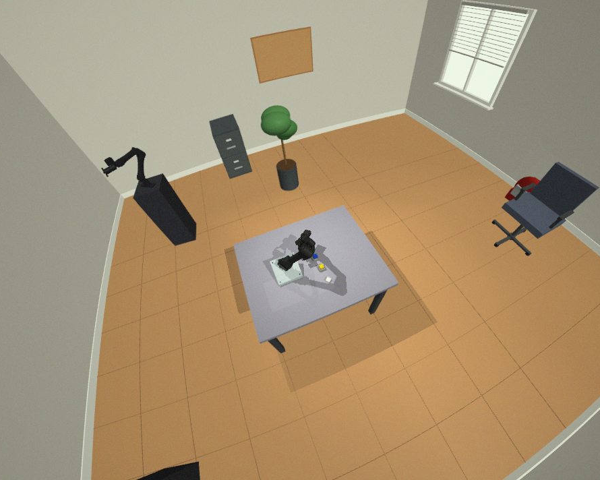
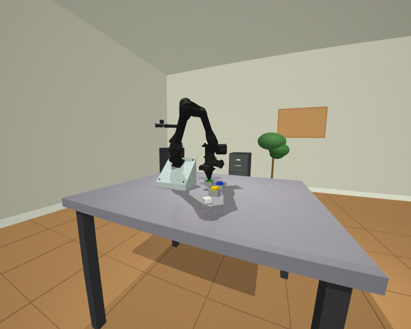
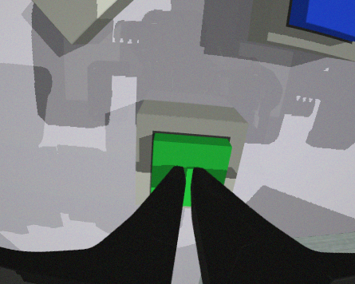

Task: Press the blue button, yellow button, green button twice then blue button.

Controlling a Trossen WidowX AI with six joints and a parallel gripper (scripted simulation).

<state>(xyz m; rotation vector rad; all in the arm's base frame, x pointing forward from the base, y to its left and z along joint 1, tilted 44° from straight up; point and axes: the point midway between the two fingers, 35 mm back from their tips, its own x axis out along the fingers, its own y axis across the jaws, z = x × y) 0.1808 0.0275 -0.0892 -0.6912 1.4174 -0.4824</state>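
Right now the green button is 1 cm below my gripper tip. From my gripper tip the other things lie so: blue button 9 cm ahead, 4 cm to the right; yellow button 10 cm ahead, 15 cm to the right.
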